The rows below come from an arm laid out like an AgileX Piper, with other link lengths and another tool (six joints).
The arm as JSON. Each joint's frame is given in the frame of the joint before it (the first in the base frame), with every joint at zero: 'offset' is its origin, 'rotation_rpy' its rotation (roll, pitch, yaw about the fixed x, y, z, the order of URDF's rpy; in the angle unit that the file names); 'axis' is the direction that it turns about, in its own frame. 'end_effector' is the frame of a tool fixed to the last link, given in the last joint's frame.
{
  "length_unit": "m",
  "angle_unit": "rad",
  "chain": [
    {
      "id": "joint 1",
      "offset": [
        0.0,
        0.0,
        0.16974
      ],
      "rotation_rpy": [
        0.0,
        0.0,
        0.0
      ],
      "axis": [
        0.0,
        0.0,
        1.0
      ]
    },
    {
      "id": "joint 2",
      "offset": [
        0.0,
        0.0,
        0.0
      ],
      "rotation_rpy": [
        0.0,
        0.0,
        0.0
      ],
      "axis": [
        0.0,
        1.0,
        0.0
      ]
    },
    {
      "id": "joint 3",
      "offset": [
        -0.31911,
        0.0,
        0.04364
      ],
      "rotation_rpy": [
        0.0,
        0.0,
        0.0
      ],
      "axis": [
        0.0,
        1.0,
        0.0
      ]
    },
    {
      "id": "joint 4",
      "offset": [
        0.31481,
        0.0,
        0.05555
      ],
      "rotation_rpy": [
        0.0,
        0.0,
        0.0
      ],
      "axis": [
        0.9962,
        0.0,
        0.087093
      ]
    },
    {
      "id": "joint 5",
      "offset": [
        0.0,
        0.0,
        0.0
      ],
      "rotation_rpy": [
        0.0,
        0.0,
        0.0
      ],
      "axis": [
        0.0,
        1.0,
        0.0
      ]
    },
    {
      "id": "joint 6",
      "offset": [
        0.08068,
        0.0,
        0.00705
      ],
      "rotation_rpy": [
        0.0,
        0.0,
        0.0
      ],
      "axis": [
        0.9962,
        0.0,
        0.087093
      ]
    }
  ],
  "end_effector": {
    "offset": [
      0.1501,
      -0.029,
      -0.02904
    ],
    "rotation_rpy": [
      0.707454,
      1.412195,
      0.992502
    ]
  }
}
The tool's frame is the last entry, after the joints.
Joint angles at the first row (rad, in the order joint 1, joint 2, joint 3, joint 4, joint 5, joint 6):
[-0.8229, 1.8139, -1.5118, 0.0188, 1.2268, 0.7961]
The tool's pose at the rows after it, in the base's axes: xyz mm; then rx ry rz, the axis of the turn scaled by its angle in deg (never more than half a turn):
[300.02, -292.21, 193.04, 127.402, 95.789, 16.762]
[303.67, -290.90, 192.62, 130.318, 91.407, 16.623]
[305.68, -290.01, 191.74, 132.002, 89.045, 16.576]
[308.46, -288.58, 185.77, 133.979, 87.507, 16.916]
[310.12, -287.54, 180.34, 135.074, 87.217, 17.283]
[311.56, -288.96, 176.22, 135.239, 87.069, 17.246]
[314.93, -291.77, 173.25, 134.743, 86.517, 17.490]
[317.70, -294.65, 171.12, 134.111, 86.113, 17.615]
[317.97, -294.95, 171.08, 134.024, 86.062, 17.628]
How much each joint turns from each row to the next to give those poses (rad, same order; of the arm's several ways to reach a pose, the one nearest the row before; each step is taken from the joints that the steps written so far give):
[0.0000, 0.0080, 0.0000, 0.0100, -0.0037, 0.0981]
[0.0000, 0.0015, 0.0000, 0.0021, -0.0018, 0.0641]
[0.0000, 0.0025, 0.0000, 0.0018, 0.0000, 0.0349]
[0.0000, 0.0150, 0.0000, 0.0081, -0.0001, 0.0248]
[0.0000, 0.0134, 0.0000, 0.0071, 0.0001, 0.0063]
[0.0000, 0.0093, 0.0000, 0.0000, -0.0082, 0.0022]
[0.0000, 0.0061, 0.0000, 0.0023, -0.0185, 0.0016]
[0.0000, 0.0042, 0.0000, 0.0005, -0.0172, 0.0000]
[0.0000, 0.0000, 0.0000, 0.0000, -0.0017, 0.0000]

